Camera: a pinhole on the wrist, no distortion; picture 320 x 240 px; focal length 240.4 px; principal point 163.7 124.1 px. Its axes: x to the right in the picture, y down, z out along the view. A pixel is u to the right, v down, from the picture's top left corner.
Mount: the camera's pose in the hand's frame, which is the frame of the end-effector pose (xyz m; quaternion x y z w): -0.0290 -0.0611 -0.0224 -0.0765 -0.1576 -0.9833 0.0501
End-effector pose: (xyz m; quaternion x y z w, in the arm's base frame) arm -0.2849 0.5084 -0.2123 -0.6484 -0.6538 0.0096 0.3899
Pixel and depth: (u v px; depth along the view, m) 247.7 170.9 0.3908
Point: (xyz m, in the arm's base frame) -0.5194 0.6111 -0.5242
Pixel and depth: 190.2 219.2 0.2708
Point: -0.4928 0.6211 -0.3632
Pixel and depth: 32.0 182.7 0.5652
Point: -0.4824 1.0710 -0.3815
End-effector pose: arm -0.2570 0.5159 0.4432 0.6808 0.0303 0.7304 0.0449
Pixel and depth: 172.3 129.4 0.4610
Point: 0.1549 0.4368 0.4986
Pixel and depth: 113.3 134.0 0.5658
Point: 0.2236 0.4206 0.6549
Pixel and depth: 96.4 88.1 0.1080
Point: -0.1888 0.5254 0.4603
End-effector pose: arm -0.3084 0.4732 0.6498 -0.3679 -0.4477 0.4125 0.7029
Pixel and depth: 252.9 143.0 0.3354
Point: -0.6374 0.4314 0.7117
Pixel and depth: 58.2 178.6 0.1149
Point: -0.3661 0.5038 0.7308
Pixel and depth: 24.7 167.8 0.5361
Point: -0.6532 0.8839 0.8822
